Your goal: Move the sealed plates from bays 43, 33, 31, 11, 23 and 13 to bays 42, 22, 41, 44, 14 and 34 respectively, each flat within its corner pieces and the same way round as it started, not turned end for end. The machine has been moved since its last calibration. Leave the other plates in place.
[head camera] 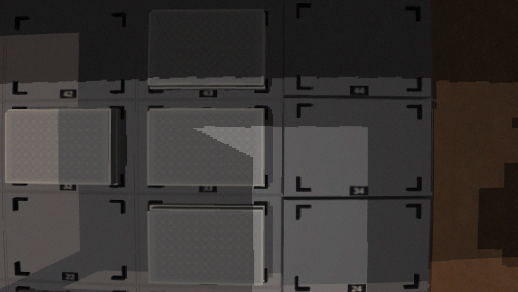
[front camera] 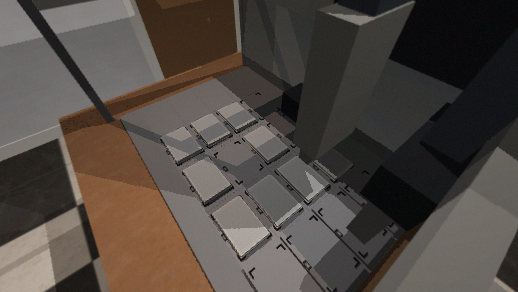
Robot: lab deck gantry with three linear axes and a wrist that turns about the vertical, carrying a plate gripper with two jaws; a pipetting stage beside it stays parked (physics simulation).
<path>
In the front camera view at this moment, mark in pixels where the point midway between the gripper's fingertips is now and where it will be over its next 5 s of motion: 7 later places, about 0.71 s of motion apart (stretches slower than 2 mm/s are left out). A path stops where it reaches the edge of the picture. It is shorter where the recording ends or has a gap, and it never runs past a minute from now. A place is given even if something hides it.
My gripper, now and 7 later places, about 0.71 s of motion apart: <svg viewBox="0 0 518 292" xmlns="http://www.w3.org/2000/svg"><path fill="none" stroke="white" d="M373 215L364 191L340 122L339 125L335 134L332 143L329 150L326 157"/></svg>
</path>
